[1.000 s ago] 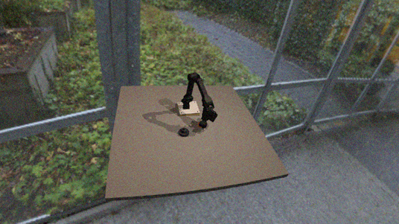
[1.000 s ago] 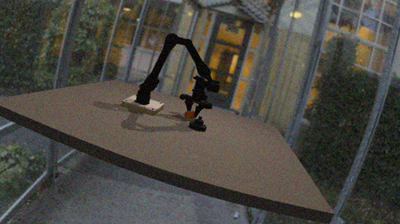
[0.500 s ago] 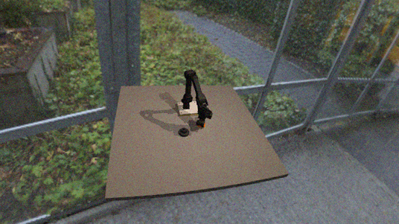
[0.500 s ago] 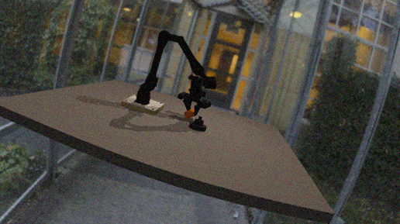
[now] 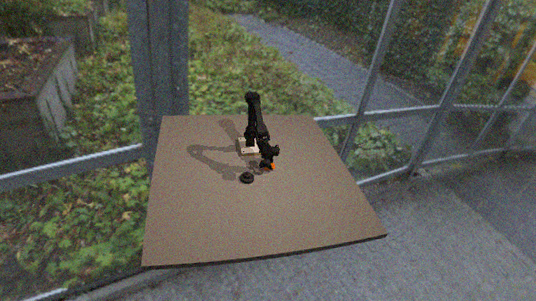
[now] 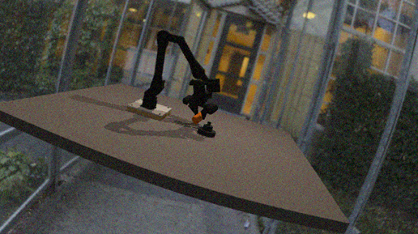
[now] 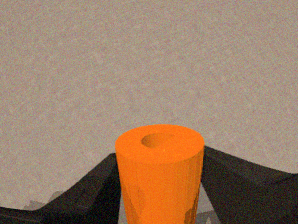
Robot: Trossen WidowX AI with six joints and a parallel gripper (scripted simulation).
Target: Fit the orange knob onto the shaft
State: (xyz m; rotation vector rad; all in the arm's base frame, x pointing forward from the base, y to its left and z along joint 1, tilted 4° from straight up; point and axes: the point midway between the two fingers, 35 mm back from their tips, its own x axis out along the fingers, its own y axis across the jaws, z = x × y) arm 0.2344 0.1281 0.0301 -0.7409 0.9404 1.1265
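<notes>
My gripper tip is 90 mm short of the dark round pedestal and 160 mm to the left of it. Also, from my gripper tip: orange knob (10 mm behind, 20 mm to the right).
</notes>
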